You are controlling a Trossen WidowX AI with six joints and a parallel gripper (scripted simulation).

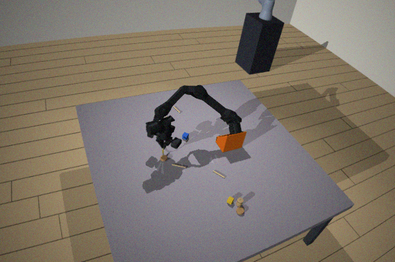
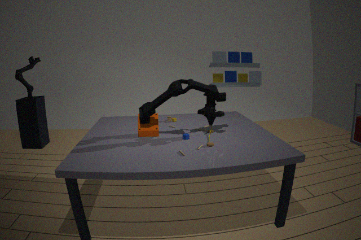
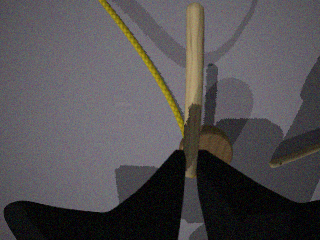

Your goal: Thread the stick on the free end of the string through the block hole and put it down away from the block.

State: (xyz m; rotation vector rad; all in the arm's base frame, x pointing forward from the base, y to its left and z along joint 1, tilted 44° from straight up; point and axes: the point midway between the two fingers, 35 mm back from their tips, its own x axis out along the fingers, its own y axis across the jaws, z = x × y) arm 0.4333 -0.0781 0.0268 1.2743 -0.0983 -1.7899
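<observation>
The blue cube lies 180 mm behind my gripper tip, 90 mm to the right of it and 40 mm below it. The rest, counted from my gripper tip: wooden block (450 mm to the left, 230 mm behind, 40 mm below); yellow cube (420 mm to the left, 200 mm behind, 40 mm below); thin wooden stick (10 mm to the right, 10 mm behind).
</observation>
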